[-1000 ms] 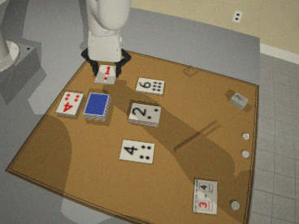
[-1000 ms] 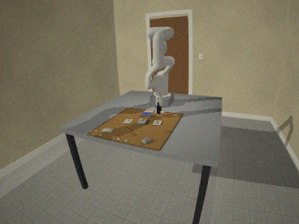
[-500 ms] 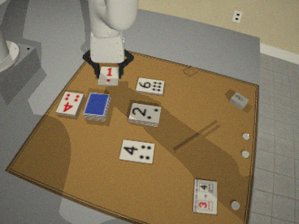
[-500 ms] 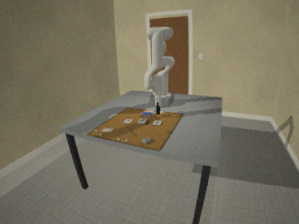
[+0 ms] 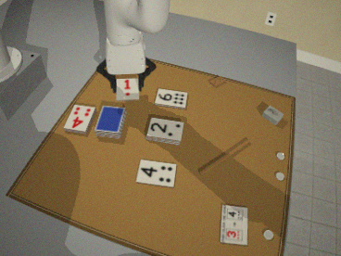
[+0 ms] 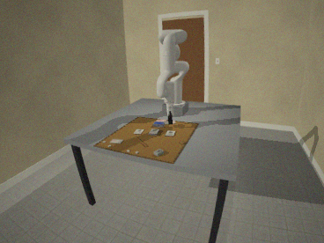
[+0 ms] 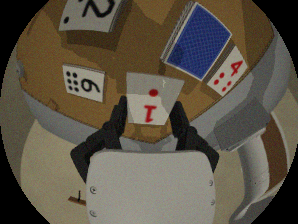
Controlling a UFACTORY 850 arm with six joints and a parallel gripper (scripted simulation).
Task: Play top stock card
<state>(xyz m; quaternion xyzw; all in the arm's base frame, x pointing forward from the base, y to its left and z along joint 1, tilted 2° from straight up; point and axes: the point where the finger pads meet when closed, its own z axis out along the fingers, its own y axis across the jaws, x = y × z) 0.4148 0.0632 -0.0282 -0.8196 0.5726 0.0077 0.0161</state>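
Right now the brown card cloth is 16 cm ahead of my hand, 11 cm to the right of it and 7 cm below it. Also, from my hand: small grey block: 42 cm ahead, 5 cm to the left, 4 cm below; then thin stick: 30 cm ahead, 12 cm to the right, 5 cm below; then rule card: 34 cm ahead, 30 cm to the right, 6 cm below.
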